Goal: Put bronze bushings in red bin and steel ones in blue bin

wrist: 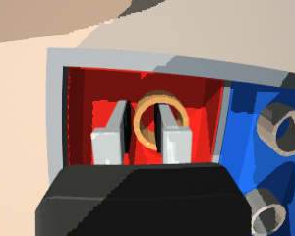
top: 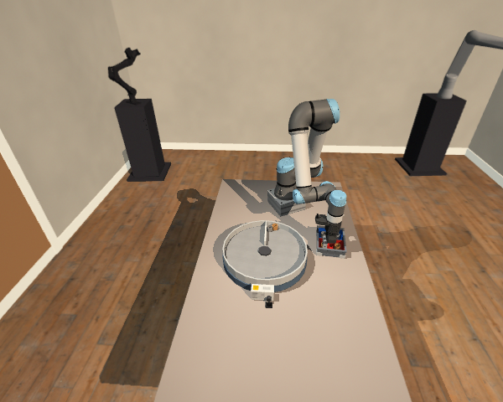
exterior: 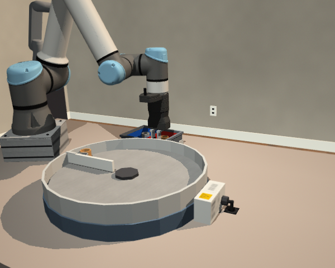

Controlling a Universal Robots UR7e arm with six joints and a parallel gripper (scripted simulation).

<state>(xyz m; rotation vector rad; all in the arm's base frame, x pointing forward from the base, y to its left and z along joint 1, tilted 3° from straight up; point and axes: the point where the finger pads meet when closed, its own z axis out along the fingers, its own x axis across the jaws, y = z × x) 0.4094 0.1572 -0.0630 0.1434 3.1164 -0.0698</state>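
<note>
My hand is 4 cm to the right of the bin, 4 cm past it and 1 cm above it. The rest, counted from my hand: round turntable: 32 cm to the right, 6 cm ahead, 2 cm above.
</note>
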